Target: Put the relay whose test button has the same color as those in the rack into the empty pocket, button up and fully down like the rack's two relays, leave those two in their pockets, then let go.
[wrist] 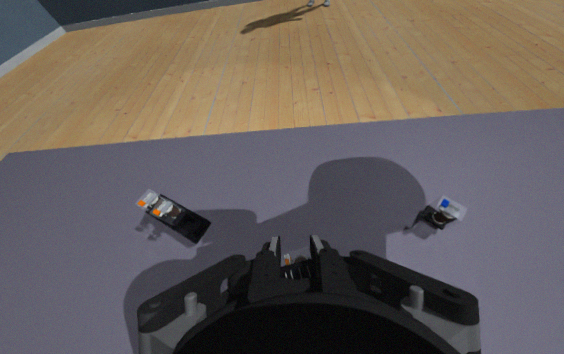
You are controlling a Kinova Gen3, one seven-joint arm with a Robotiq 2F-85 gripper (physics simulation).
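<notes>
The black rack lies at the left in the wrist view, turned diagonally. Two clear relays with orange buttons, one at its upper-left end and one beside it, sit in its pockets. The pocket at its lower-right end is empty. My gripper is at the bottom middle, shut on a relay with an orange button. The held relay is partly hidden by the fingers and gripper body, and its ribbed dark lower part shows between them. It is apart from the rack, to the rack's lower right in the view.
A relay with a blue button stands at the right on the grey table top. The arm's shadow falls across the middle of the table. Beyond the table's far edge are a wooden floor and a blue-grey wall.
</notes>
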